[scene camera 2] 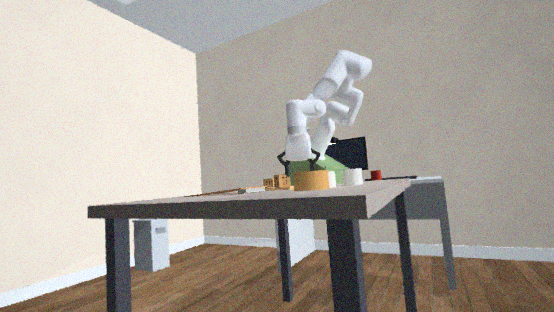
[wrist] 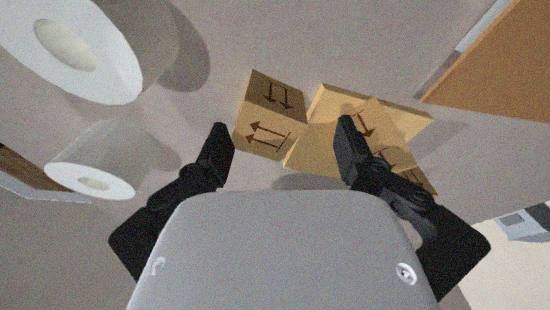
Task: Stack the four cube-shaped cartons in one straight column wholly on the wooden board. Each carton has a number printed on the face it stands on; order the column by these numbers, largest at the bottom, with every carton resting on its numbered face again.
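Frame: origin at the arm's base, x ahead, y left, z up, level; centimetres.
Where they show: gripper, fingertip midpoint: [wrist: 281,133]; arm's base, origin of the base link: [scene camera 2: 314,155].
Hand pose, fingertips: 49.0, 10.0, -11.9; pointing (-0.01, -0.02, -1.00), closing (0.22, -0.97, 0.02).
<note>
Each offset is from my fingertips to the top centre of the thing, as dx, dy, dz. "spot": to the spot under its first point.
In the wrist view, a cube-shaped carton @[-0.5, +1.2, +0.1] [wrist: 270,131] with dark arrows stands close beside the wooden board @[-4.5, -8.6, -3.7] [wrist: 311,146]. A second carton @[-1.3, -8.4, +1.3] [wrist: 389,131] sits on the board, partly behind the right finger. A third carton @[-9.5, -17.9, +0.1] [wrist: 421,181] shows partly past the board's edge, mostly hidden by that finger. The fourth carton does not show in the wrist view. In the scene view, two cartons @[spot: +1.1, -7.1, -1.6] [scene camera 2: 282,181] @[spot: -7.0, -17.9, -2.1] [scene camera 2: 268,183] stand left of the orange ring. The numbered faces are hidden. My gripper [scene camera 2: 300,171] [wrist: 281,133] is wide open and empty, above the table near the cartons.
An orange ring @[+15.3, +9.9, +0.9] [scene camera 2: 311,180] stands in front of the gripper. Two white rolls @[-8.6, +18.4, +1.2] [scene camera 2: 353,176] @[+4.6, +11.7, +0.6] [wrist: 111,67] [wrist: 120,142] stand to one side. An orange-brown panel @[spot: +5.9, -15.2, -3.1] [wrist: 500,65] is at the wrist view's upper right. Behind are a red mug [scene camera 2: 376,175] and a monitor [scene camera 2: 351,153].
</note>
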